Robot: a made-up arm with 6 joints.
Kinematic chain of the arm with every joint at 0, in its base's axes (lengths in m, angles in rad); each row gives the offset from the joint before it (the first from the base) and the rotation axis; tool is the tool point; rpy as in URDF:
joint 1: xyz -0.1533 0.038 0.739 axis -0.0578 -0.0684 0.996
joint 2: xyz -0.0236 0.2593 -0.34 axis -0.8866 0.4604 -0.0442
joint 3: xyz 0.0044 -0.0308 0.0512 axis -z
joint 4: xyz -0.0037 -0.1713 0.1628 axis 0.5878 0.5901 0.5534
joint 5: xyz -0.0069 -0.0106 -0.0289 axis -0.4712 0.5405 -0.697
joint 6: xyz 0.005 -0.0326 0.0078 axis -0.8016 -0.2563 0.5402
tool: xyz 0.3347 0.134 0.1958 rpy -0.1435 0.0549 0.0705
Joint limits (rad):
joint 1: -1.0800..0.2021
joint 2: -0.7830..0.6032
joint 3: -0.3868..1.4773
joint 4: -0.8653..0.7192
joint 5: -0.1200..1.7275
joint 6: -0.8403..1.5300
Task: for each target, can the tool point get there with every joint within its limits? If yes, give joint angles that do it. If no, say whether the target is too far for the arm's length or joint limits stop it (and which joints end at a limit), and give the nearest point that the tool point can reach.
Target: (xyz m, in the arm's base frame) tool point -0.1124 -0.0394 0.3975
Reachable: yes | joints -0.8296 -0.3927 1.2372 -0.5586 0.2592 1.2537
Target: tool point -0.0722 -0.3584 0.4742
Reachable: yes | joints -0.3964 -0.6724 -0.1246 -0.4354 1.2588 -0.1641
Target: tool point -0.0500 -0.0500 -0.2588
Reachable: no: joint limits stop it (at a limit: joint 1, joint 2, joint 4, joint 5) | nearest point -0.1267 -0.0218 0.0417 | short by 0.311 m
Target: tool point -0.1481 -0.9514 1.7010
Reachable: no: too far | nearest point -0.0323 -0.2485 0.9562 | short by 1.031 m
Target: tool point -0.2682 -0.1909 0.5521
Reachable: yes | joints -0.3343 -0.4401 1.1109 -0.5027 0.4590 0.3125
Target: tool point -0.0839 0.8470 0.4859
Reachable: no: joint limits stop it (at a limit: joint 1, joint 2, joint 3, joint 4) | nearest point -0.0800 0.6067 0.5455 | short by 0.248 m
